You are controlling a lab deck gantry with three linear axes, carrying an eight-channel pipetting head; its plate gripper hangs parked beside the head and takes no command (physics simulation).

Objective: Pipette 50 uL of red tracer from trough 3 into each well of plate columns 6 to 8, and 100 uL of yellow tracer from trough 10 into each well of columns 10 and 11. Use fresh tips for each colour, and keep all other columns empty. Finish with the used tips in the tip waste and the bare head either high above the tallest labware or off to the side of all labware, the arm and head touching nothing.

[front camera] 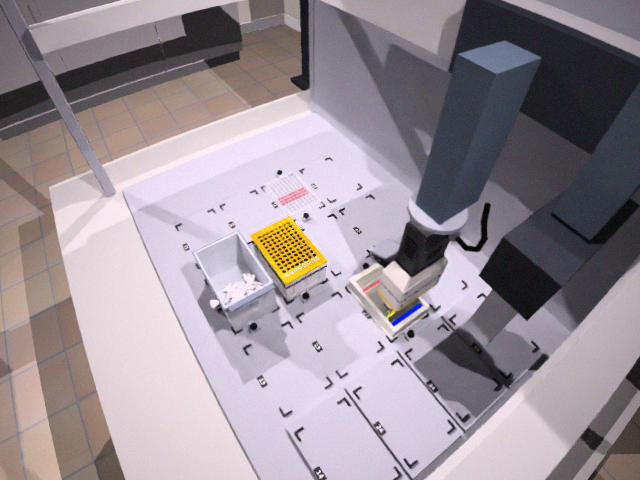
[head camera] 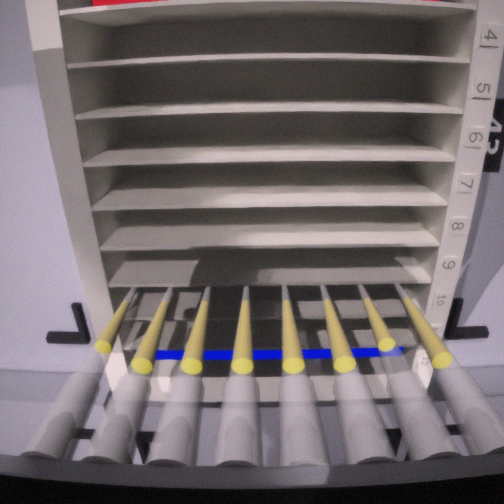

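The pipetting head (front camera: pixel 413 281) is over the trough reservoir (front camera: pixel 364 302) (head camera: pixel 75 200). Its eight tips (head camera: pixel 243 330) hold yellow liquid; their ends show near the wall between troughs 9 and 10, and their exact height is unclear. Red liquid (front camera: pixel 371 285) (head camera: pixel 265 2) lies in trough 3. The liquid surface in trough 10 cannot be made out in the head view. The well plate (front camera: pixel 309 202) shows a red band across its middle columns. The yellow tip rack (front camera: pixel 319 258) has white tips in its end column. The plate gripper is parked away from the labware; its finger spacing is unclear.
The tip waste bin (front camera: pixel 258 299) beside the rack holds a pile of white used tips (front camera: pixel 242 289). A small white piece (front camera: pixel 214 304) lies outside its left wall. Blue liquid (front camera: pixel 406 314) (head camera: pixel 265 354) shows near the reservoir's end. A dark block (front camera: pixel 527 273) hangs right of the head.
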